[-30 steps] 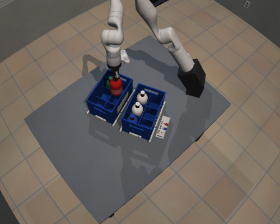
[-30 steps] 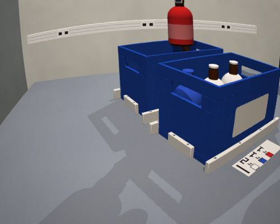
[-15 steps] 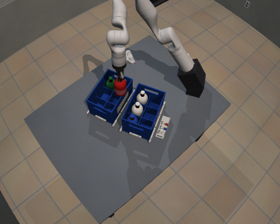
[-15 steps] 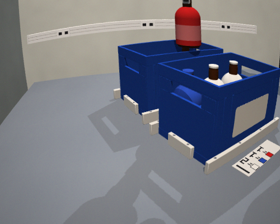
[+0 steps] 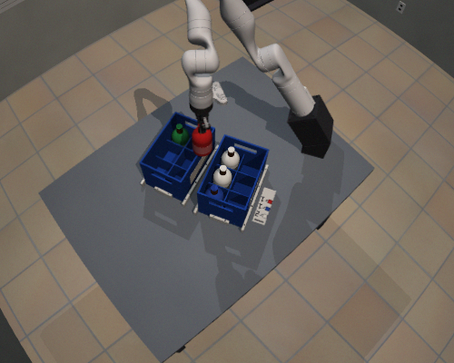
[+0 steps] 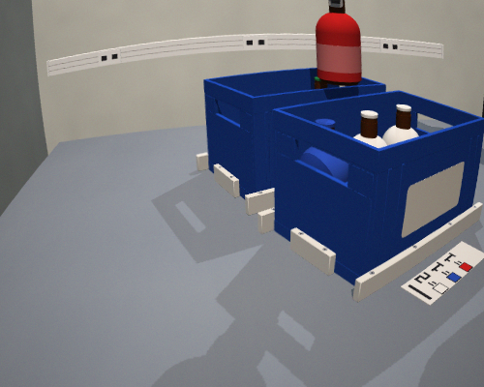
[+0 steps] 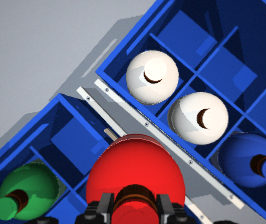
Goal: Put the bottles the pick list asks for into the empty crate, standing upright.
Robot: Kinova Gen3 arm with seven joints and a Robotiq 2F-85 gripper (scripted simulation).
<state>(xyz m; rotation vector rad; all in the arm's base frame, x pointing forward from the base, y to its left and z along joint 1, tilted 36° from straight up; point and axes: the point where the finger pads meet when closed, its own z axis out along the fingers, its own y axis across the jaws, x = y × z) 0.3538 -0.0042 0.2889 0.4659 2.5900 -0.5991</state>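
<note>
Right now the red-label bottle is 70 mm below my hand. Also, from my hand: white bottle (90 mm behind, 70 mm to the left, 250 mm below); then green-label bottle (20 mm behind, 160 mm to the right, 250 mm below); then blue-label bottle (70 mm ahead, 140 mm to the left, 250 mm below).
</note>
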